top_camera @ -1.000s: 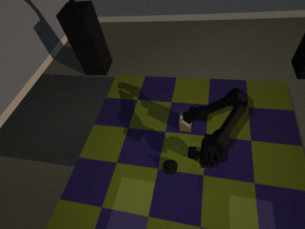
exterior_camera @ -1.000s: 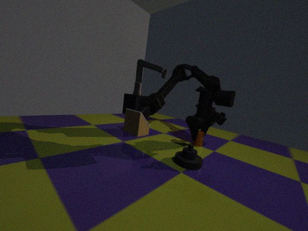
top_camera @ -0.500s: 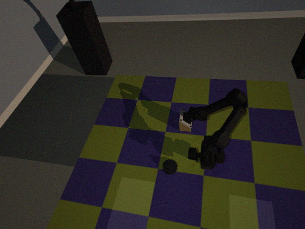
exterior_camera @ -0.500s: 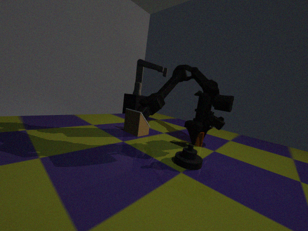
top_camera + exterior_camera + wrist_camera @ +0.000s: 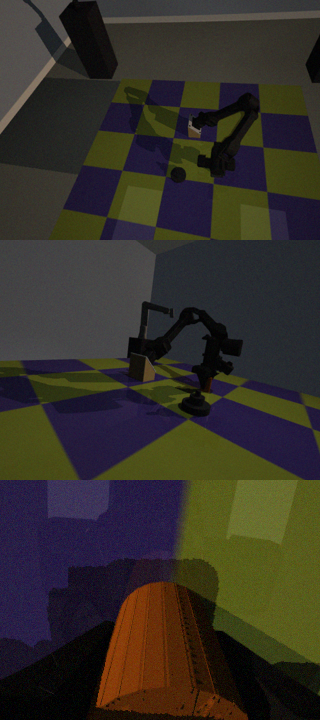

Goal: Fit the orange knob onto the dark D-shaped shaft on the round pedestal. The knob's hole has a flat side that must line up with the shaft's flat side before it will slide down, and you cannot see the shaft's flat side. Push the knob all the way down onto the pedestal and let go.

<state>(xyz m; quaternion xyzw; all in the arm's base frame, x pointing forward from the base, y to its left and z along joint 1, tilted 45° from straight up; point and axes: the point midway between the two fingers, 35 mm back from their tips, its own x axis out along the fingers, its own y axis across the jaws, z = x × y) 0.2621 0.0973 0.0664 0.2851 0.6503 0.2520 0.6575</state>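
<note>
The dark pedestal lies 5 cm ahead of my gripper tip, 20 cm to the right of it and 2 cm above it. The rest, counted from my gripper tip: orange knob (2 cm above).
</note>
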